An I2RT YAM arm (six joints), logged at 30 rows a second.
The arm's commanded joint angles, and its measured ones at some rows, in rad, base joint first. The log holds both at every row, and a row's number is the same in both.
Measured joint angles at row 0: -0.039, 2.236, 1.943, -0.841, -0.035, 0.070
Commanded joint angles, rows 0 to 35: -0.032, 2.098, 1.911, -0.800, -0.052, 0.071; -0.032, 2.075, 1.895, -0.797, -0.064, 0.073; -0.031, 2.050, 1.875, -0.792, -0.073, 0.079; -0.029, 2.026, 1.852, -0.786, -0.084, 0.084; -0.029, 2.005, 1.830, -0.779, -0.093, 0.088; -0.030, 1.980, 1.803, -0.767, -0.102, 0.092; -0.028, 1.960, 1.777, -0.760, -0.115, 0.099; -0.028, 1.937, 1.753, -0.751, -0.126, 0.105; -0.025, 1.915, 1.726, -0.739, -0.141, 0.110; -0.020, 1.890, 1.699, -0.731, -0.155, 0.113; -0.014, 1.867, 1.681, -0.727, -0.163, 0.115; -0.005, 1.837, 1.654, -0.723, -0.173, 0.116; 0.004, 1.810, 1.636, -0.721, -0.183, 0.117; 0.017, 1.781, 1.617, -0.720, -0.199, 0.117; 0.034, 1.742, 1.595, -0.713, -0.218, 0.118; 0.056, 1.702, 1.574, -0.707, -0.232, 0.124; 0.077, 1.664, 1.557, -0.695, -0.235, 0.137; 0.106, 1.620, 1.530, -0.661, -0.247, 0.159; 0.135, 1.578, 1.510, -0.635, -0.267, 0.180; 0.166, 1.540, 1.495, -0.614, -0.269, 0.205; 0.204, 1.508, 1.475, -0.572, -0.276, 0.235; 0.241, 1.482, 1.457, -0.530, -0.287, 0.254; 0.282, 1.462, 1.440, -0.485, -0.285, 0.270; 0.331, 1.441, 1.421, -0.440, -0.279, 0.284; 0.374, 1.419, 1.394, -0.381, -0.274, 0.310; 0.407, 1.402, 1.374, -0.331, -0.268, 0.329; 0.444, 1.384, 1.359, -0.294, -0.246, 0.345; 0.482, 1.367, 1.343, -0.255, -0.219, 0.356; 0.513, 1.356, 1.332, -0.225, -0.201, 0.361; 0.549, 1.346, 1.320, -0.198, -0.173, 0.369; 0.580, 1.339, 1.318, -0.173, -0.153, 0.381; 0.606, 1.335, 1.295, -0.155, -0.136, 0.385; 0.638, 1.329, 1.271, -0.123, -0.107, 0.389; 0.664, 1.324, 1.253, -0.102, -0.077, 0.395; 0.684, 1.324, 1.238, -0.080, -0.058, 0.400; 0.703, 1.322, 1.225, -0.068, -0.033, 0.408
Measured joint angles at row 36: 0.664, 1.343, 1.252, -0.190, -0.130, 0.366
